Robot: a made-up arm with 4 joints. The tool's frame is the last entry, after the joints. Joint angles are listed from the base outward. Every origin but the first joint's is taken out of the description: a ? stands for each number. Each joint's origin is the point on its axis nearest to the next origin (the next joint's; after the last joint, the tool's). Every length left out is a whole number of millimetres.
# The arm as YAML. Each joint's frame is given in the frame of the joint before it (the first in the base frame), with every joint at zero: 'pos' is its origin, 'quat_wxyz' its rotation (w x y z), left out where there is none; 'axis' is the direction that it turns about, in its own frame. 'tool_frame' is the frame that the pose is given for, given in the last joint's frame.
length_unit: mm
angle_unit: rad
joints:
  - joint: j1
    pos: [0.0, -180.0, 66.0]
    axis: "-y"
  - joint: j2
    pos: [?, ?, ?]
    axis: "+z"
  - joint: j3
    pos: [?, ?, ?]
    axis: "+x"
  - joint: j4
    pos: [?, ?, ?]
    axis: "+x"
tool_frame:
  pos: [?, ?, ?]
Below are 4 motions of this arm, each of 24 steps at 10 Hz.
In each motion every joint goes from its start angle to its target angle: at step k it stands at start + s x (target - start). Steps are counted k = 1, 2, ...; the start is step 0. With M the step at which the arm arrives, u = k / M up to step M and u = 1 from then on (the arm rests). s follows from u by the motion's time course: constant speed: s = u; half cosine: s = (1 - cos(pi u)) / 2; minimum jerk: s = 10 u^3 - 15 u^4 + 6 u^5.
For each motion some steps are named. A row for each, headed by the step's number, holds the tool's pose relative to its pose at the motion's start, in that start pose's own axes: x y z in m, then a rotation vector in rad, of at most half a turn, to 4 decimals.
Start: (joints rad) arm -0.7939 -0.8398 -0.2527 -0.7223
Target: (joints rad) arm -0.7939 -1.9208 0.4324 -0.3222
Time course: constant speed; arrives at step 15
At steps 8, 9, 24:
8: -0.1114 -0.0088 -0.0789 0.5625 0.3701 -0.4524
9: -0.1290 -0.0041 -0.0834 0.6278 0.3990 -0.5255
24: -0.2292 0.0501 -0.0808 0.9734 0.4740 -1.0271

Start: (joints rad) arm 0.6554 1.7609 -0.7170 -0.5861
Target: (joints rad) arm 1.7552 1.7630 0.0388 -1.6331
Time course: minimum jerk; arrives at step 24
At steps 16, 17, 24:
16: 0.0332 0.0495 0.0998 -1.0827 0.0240 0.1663
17: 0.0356 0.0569 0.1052 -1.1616 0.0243 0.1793
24: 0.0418 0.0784 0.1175 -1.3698 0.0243 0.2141

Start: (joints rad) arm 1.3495 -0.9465 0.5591 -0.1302
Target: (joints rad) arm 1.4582 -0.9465 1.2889 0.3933
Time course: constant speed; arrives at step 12
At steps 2, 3, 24:
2: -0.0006 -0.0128 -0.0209 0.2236 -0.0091 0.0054
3: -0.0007 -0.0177 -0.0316 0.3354 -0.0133 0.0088
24: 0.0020 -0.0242 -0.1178 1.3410 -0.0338 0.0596

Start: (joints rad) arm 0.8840 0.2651 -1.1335 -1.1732
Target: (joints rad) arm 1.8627 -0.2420 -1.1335 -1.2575
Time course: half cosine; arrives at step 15
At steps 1, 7, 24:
1: -0.0010 0.0003 0.0004 -0.0037 0.0110 -0.0039
7: -0.0354 0.0173 0.0180 -0.1033 0.4603 -0.1632
24: -0.0691 0.0513 0.0405 -0.0872 1.0258 -0.3774

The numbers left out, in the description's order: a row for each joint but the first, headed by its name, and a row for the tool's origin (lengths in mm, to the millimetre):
j2: -82.0 0.0 0.0
j3: 58.0 -99.0 0.0
j4: 0.0 12.0 152.0
tool: 0.0 -77.0 -31.0

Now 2 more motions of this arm.
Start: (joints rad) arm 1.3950 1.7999 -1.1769 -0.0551
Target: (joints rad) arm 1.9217 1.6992 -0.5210 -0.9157
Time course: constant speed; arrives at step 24
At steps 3, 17, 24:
3: 0.0016 -0.0055 0.0064 -0.0898 0.0166 0.0098
17: 0.0111 -0.0235 0.0380 -0.5111 0.0874 0.0509
24: 0.0158 -0.0273 0.0537 -0.7229 0.1188 0.0688

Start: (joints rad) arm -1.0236 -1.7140 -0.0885 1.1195
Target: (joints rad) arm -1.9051 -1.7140 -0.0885 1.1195
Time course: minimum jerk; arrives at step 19
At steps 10, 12, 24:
10: -0.0074 0.0900 -0.0061 -0.4792 -0.0355 0.0593
12: -0.0110 0.1184 -0.0179 -0.6418 -0.0476 0.0794
24: -0.0167 0.1546 -0.0422 -0.8725 -0.0647 0.1079

